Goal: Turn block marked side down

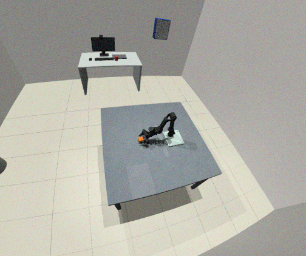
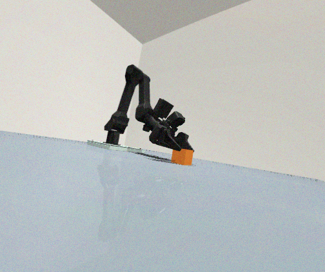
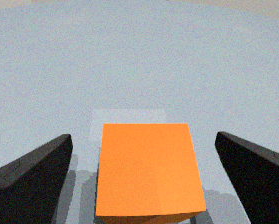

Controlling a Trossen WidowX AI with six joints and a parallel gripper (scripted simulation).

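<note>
Now: gripper tip 30 mm above the orange block and 20 mm past it.
</note>
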